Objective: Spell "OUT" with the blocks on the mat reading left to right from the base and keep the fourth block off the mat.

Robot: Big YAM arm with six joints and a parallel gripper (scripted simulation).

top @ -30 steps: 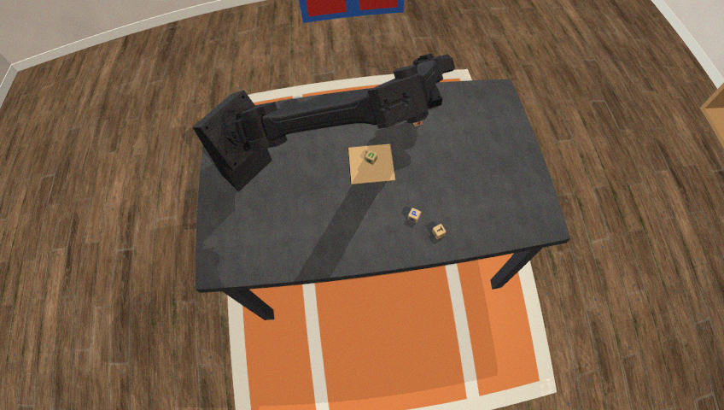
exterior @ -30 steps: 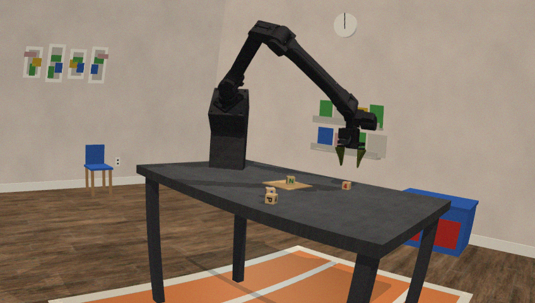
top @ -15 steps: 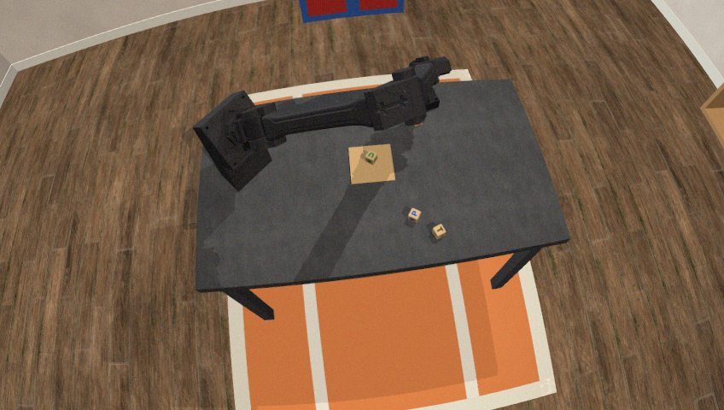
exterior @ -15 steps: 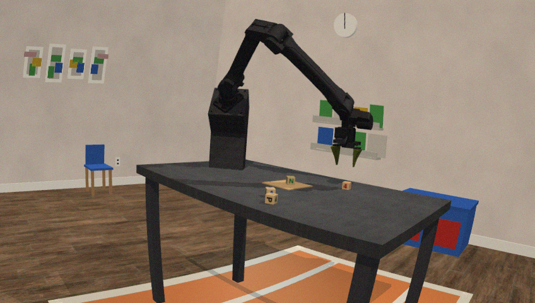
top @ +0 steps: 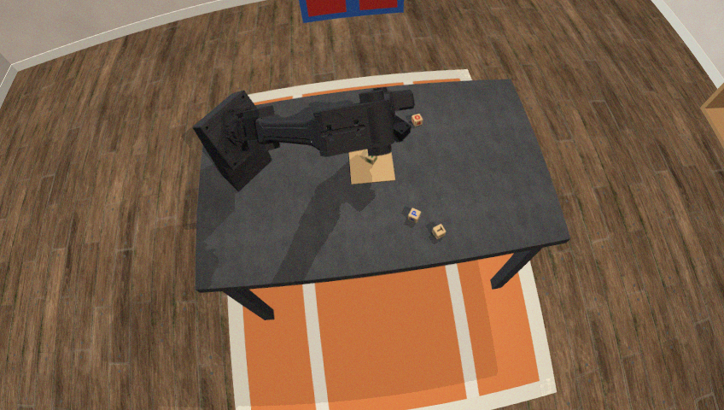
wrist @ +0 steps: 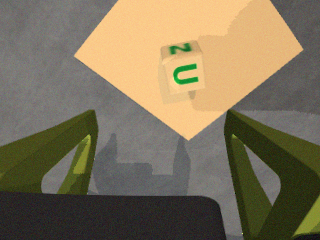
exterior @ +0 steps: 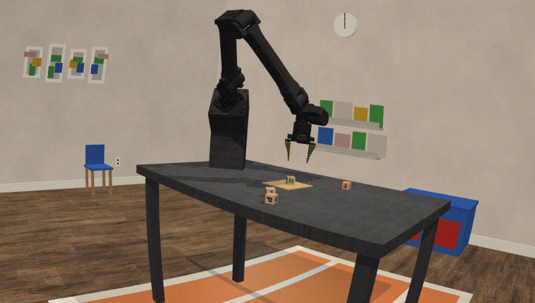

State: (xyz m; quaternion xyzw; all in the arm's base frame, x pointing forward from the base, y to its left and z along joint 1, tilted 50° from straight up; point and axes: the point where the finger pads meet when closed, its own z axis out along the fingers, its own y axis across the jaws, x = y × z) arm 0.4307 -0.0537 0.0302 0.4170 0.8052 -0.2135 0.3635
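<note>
Right now the green-lettered block is 8 cm below my hand, 2 cm behind it and 1 cm to the right of it. Also, from my hand: O block 19 cm ahead, 9 cm below, 7 cm to the left; P block 25 cm to the right, 9 cm below, 2 cm ahead; tan mat 10 cm below, 3 cm behind, 2 cm to the right.
</note>
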